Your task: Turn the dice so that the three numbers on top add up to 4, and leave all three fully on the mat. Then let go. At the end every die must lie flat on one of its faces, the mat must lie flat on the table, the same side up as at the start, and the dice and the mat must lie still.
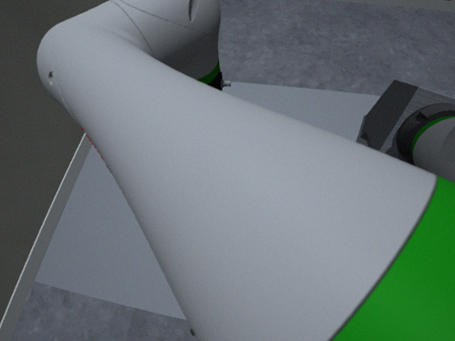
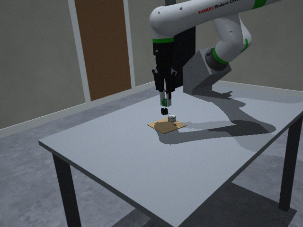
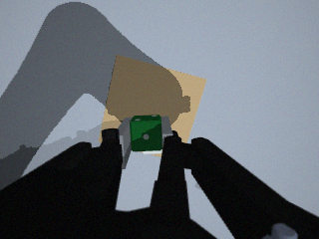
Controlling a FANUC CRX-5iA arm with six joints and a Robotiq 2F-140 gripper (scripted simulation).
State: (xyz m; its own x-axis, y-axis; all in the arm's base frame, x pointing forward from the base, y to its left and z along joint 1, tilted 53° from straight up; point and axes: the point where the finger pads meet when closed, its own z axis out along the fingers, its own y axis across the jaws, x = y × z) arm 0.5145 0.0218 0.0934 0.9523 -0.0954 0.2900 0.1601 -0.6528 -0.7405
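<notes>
My gripper is now 14 cm above the tan mat. From my hand the other things lie so: white die (4 cm behind, 1 cm to the right, 12 cm below); black die (10 cm behind, 12 cm to the right, 12 cm below); green die (2 cm below).
</notes>
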